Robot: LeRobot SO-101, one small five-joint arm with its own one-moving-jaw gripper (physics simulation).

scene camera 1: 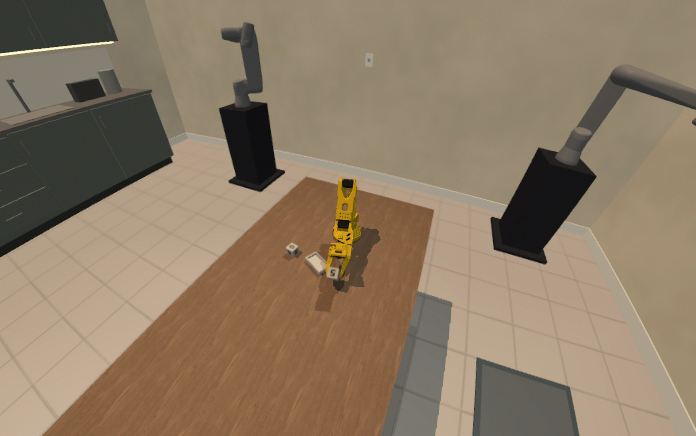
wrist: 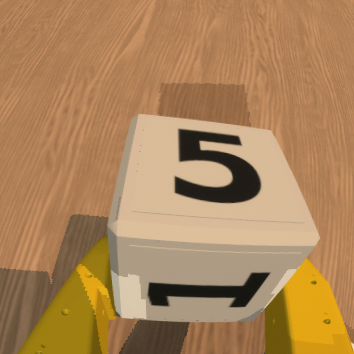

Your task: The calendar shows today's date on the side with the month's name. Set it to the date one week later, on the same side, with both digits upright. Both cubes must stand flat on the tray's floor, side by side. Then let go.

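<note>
My gripper (scene camera 1: 334, 272) (wrist: 192, 295) is shut on a white cube (scene camera 1: 333, 273) (wrist: 215, 175), with the jaws pressing on its two sides. In the wrist view the cube shows a black 5 on one face and a 1 lying on its side on the face nearer the camera. In the scene view the 5 appears upside down, and the cube is held above the table. The other white cube (scene camera 1: 292, 249) is on the table left of the tray, with a 0-like digit on its top. The white tray (scene camera 1: 308, 257) lies between that cube and my gripper; no cube shows in it.
The wooden table (scene camera 1: 267, 328) (wrist: 70, 60) carries the arm's base behind the gripper. The arm's shadows fall to the right of and in front of the gripper. Two grey arms on black pedestals (scene camera 1: 251, 143) (scene camera 1: 544, 200) stand beyond the table.
</note>
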